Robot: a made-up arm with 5 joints.
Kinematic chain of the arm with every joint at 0, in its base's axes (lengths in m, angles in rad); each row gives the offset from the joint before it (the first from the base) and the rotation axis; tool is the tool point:
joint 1: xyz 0 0 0.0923 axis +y
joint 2: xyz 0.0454 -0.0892 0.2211 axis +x
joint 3: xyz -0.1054 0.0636 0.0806 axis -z
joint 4: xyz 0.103 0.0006 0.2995 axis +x
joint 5: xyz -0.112 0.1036 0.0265 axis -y
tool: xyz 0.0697 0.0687 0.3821
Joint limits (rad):
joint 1: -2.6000..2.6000
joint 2: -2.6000..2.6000
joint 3: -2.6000..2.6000
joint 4: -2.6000..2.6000
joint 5: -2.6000..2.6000
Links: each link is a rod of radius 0.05 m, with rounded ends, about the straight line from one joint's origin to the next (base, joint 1, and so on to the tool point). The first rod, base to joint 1, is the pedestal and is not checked.
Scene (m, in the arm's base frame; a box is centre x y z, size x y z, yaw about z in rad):
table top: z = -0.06
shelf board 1: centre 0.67 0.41 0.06 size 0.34 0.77 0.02 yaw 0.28
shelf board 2: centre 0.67 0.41 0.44 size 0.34 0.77 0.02 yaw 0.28
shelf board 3: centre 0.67 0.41 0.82 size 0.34 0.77 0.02 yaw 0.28
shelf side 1: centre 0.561 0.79 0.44 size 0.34 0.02 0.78 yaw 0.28
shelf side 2: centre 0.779 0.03 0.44 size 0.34 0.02 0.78 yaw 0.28
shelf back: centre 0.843 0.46 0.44 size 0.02 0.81 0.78 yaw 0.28
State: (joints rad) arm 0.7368 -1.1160 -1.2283 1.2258 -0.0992
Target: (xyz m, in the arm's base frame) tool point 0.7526 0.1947 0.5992
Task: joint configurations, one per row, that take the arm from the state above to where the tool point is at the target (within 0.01 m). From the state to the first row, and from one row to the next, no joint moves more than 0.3 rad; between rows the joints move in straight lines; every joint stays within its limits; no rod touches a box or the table.
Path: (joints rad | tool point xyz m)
1: 0.4859 -1.1192 -1.3522 1.4034 -0.2175 | 0.4516 0.5182 0.2788
2: 0.2349 -1.1224 -1.4761 1.5811 -0.3357 | 0.3749 0.4966 0.2791
3: -0.0160 -1.1256 -1.6001 1.7587 -0.4540 | 0.2956 0.4766 0.2608
4: 0.0749 -0.9530 -1.3590 1.8543 -0.1813 | 0.4077 0.3248 0.4548
5: 0.1657 -0.7804 -1.1178 1.9499 0.0913 | 0.4429 0.1057 0.5992
6: 0.3650 -0.6955 -1.0911 1.6708 0.1152 | 0.5523 0.1458 0.6194
7: 0.5642 -0.6106 -1.0645 1.3918 0.1391 | 0.6565 0.1758 0.6196
8: 0.7635 -0.5256 -1.0378 1.1127 0.1630 | 0.7526 0.1947 0.5992

